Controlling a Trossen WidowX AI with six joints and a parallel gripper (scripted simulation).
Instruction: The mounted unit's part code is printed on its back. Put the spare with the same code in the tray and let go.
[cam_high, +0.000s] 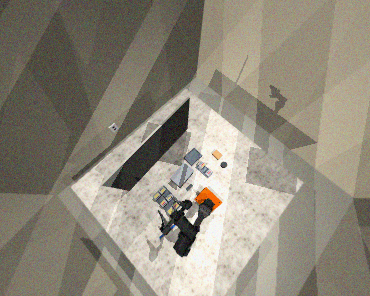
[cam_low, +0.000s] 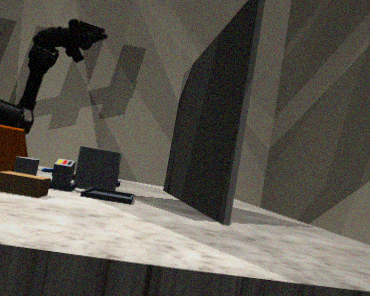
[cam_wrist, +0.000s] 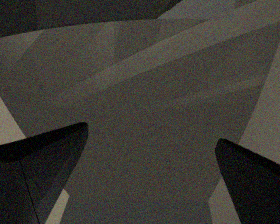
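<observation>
The grey spare is 440 mm below my gripper tip, 100 mm ahead of it and 40 mm to the left of it. From my gripper tip the other things lie so: blue stick 480 mm below, 150 mm to the left, 130 mm behind; tray 480 mm below, 370 mm to the right, 140 mm ahead; dark panel 330 mm ahead, 260 mm below, 170 mm to the right.
</observation>
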